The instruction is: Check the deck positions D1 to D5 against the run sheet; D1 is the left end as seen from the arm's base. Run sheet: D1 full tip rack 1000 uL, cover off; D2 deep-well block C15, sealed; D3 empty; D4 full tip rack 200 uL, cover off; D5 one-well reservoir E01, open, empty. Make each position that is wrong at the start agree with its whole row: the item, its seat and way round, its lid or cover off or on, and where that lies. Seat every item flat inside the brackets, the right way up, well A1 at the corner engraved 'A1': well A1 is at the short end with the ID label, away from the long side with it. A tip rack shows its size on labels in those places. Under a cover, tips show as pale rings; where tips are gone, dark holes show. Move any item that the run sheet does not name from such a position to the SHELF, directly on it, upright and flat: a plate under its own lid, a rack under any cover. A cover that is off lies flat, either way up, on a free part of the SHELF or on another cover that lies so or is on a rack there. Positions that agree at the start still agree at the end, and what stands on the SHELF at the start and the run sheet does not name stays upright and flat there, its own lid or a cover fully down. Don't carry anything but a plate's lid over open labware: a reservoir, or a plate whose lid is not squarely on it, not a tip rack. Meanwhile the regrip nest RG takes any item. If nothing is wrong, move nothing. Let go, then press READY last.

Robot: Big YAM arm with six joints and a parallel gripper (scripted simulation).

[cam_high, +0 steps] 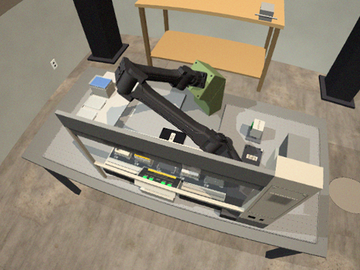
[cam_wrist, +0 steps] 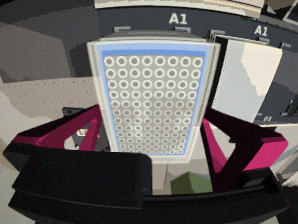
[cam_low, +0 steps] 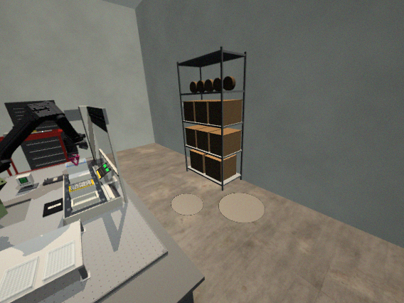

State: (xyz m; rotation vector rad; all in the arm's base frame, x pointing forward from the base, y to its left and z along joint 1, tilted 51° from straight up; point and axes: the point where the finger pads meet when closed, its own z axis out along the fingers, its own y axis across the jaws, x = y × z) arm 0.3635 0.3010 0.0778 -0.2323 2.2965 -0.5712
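Right now my hand is right at the clear tip-rack cover. Round my hand: button box: 33 cm behind, 13 cm to the left, 9 cm below; then blue-labelled rack: 3 cm below, 1 cm ahead; then black regrip nest: 30 cm to the right, 16 cm behind, 15 cm below.
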